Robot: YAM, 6 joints.
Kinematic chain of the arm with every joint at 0, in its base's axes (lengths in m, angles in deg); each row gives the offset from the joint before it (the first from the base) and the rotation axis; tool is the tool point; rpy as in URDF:
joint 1: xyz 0 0 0.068 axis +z
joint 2: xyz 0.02 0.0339 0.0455 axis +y
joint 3: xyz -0.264 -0.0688 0 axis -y
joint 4: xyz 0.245 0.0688 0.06 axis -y
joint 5: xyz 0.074 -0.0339 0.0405 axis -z
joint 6: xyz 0.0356 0 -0.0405 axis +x
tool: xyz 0 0 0 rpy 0 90 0
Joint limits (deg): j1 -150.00..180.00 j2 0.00..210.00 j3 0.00..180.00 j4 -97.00..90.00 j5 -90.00..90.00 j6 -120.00..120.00
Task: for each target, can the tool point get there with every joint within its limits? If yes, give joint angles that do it. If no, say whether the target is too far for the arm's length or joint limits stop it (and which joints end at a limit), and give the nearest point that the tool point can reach.
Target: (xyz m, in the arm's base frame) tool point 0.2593 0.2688 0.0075
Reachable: yes | joints 50.72 138.11 75.31 -33.17 59.06 -86.69
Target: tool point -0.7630 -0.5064 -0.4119
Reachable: no: too far | nearest point -0.4668 -0.3098 -0.2023 | short by 0.413 m
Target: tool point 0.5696 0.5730 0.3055
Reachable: no: too far | nearest point 0.4428 0.4454 0.2617 | short by 0.185 m
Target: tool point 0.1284 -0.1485 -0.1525
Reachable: yes | joints -51.41 162.76 54.63 -13.34 -12.51 30.25
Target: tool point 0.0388 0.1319 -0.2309
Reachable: yes | joints 75.14 187.20 46.68 53.93 5.98 9.40
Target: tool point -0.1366 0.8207 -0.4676
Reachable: no: too far | nearest point -0.0879 0.5281 -0.2392 | short by 0.374 m
